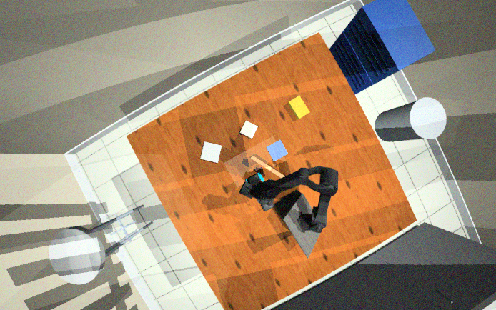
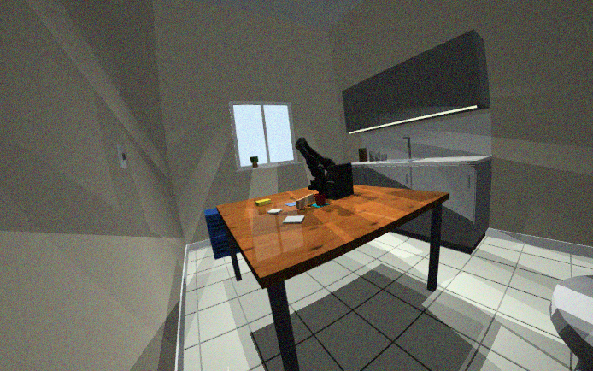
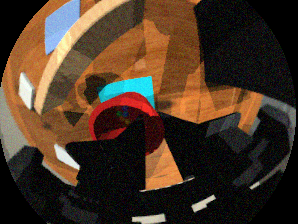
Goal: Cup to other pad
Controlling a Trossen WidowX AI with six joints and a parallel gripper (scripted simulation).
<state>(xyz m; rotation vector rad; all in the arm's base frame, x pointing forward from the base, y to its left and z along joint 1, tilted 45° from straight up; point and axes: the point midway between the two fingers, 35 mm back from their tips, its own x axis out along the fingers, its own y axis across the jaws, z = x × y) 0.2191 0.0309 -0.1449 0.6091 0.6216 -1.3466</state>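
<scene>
Right now my gripper tip is 30 mm short of the red cup. The rest, counted from my gripper tip: light blue pad (180 mm to the right, 150 mm ahead, 50 mm below); then wooden block (90 mm to the right, 90 mm ahead, 20 mm below); then cyan pad (50 mm below, 30 mm ahead).
</scene>
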